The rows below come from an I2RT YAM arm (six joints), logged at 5 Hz.
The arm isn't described. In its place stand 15 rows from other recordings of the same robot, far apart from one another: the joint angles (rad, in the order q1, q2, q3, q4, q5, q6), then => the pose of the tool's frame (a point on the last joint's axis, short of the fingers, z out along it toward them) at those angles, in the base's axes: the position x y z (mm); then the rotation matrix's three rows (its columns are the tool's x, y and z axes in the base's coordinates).
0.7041, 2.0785, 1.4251, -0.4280, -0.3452, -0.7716 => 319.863 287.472 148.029; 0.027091 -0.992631 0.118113; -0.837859 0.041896 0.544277; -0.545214 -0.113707 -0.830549
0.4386, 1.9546, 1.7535, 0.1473, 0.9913, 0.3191 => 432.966 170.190 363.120; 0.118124 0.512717 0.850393; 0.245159 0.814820 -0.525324; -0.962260 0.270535 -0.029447
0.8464, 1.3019, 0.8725, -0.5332, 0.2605, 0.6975 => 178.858 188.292 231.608; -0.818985 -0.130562 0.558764; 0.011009 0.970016 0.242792; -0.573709 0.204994 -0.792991
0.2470, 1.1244, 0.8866, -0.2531, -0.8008, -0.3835 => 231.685 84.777 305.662; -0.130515 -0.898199 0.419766; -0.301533 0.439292 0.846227; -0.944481 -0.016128 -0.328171
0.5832, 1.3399, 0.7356, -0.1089, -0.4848, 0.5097 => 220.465 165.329 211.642; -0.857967 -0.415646 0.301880; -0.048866 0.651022 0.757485; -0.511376 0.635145 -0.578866
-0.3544, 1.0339, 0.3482, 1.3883, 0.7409, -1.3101 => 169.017 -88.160 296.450; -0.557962 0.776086 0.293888; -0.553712 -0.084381 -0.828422; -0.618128 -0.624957 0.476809
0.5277, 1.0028, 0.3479, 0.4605, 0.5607, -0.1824 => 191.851 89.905 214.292; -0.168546 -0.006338 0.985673; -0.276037 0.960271 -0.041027; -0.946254 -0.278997 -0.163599
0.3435, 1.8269, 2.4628, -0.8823, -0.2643, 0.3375 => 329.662 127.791 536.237; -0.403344 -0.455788 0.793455; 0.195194 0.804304 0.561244; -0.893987 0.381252 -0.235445
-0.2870, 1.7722, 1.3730, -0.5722, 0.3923, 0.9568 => 362.688 -121.237 243.960; -0.073374 0.917145 0.391741; 0.809125 0.284380 -0.514241; -0.583037 0.279236 -0.762951
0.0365, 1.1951, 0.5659, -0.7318, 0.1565, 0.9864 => 179.343 0.997 156.645; -0.542249 0.813224 0.211266; 0.804601 0.575013 -0.148251; -0.242042 0.089596 -0.966120
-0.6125, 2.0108, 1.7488, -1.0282, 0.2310, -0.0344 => 334.642 -245.096 242.445; -0.806780 0.584119 0.088941; 0.525963 0.778579 -0.342312; -0.269198 -0.229391 -0.935367
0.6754, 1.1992, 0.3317, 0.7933, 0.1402, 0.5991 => 188.314 144.482 203.324; -0.335546 -0.388813 0.858040; 0.446636 0.736300 0.508310; -0.829413 0.553793 -0.073405
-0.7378, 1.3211, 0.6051, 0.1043, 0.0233, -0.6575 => 198.267 -181.358 190.837; -0.755941 0.283765 0.589941; -0.138498 0.811446 -0.567780; -0.639822 -0.510914 -0.574104
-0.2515, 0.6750, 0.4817, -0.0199, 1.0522, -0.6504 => 142.841 -68.625 270.902; -0.735596 0.628378 0.253063; -0.120870 0.245826 -0.961749; -0.666550 -0.738046 -0.104876
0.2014, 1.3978, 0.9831, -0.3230, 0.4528, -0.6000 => 298.438 45.036 258.459; -0.621427 -0.258760 0.739507; -0.645091 0.704643 -0.295526; -0.444618 -0.660698 -0.604808
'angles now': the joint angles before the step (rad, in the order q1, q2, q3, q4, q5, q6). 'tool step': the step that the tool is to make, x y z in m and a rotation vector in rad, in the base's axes. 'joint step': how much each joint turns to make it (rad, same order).
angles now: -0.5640 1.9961 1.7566 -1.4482 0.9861 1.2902
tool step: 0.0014 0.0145 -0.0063 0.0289 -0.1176 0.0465
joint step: 0.0309 -0.0724 -0.1139 0.1555 -0.0849 -0.0353
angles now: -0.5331 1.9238 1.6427 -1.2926 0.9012 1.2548
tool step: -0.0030 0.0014 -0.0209 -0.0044 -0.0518 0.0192
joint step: -0.0023 -0.0328 -0.1258 0.1654 -0.0233 -0.0330
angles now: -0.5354 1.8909 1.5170 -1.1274 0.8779 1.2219
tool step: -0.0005 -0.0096 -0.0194 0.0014 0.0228 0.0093
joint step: -0.0228 0.0253 -0.0455 0.0905 0.0081 -0.0517
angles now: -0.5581 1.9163 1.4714 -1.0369 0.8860 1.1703
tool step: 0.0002 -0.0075 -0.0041 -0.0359 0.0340 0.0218
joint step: -0.0143 0.0069 -0.0140 0.0644 0.0443 -0.0671
